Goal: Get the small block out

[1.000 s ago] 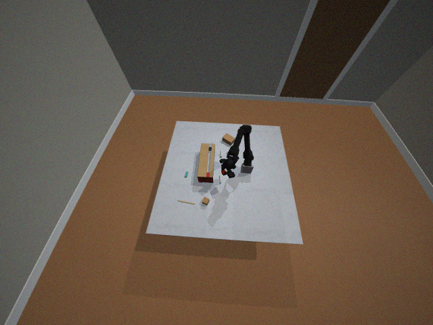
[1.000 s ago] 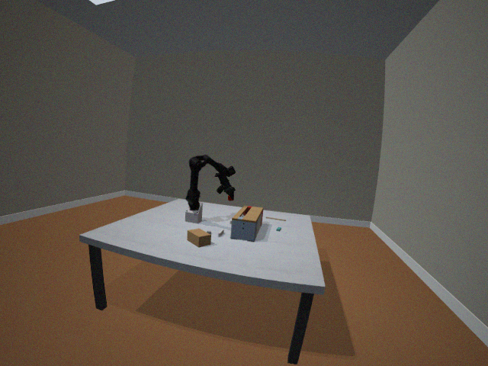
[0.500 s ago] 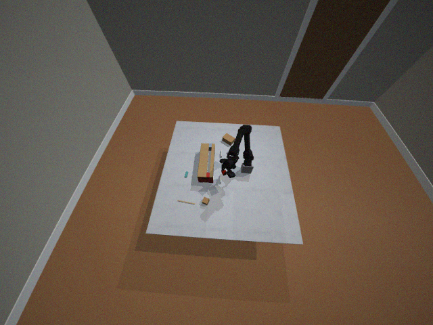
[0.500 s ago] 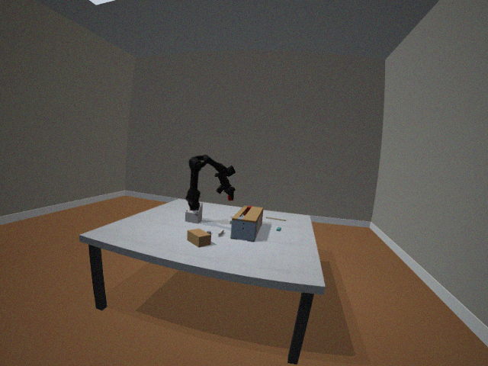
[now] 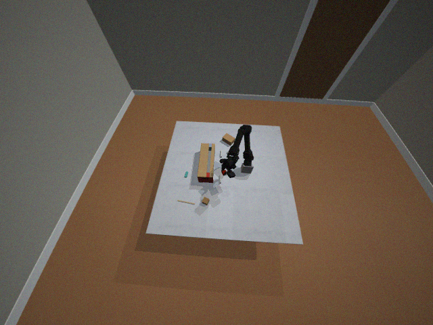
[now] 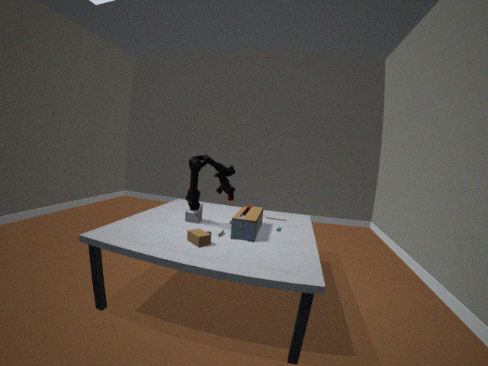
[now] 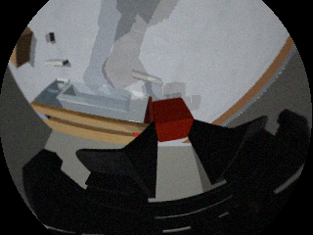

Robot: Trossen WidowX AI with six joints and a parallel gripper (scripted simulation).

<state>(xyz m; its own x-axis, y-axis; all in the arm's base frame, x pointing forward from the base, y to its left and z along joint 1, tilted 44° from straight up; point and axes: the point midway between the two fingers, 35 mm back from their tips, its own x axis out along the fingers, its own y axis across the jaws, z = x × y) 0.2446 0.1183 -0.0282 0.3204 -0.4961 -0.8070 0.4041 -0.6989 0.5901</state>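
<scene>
My gripper tip is 10 mm past the red block, 10 mm to the left of it and 10 mm below it. The rest, counted from my gripper tip: grey bit (90 mm behind, 330 mm to the right, 160 mm below); tan cube (160 mm ahead, 200 mm to the left, 150 mm below); long box (110 mm ahead, 180 mm to the right, 110 mm below).
</scene>
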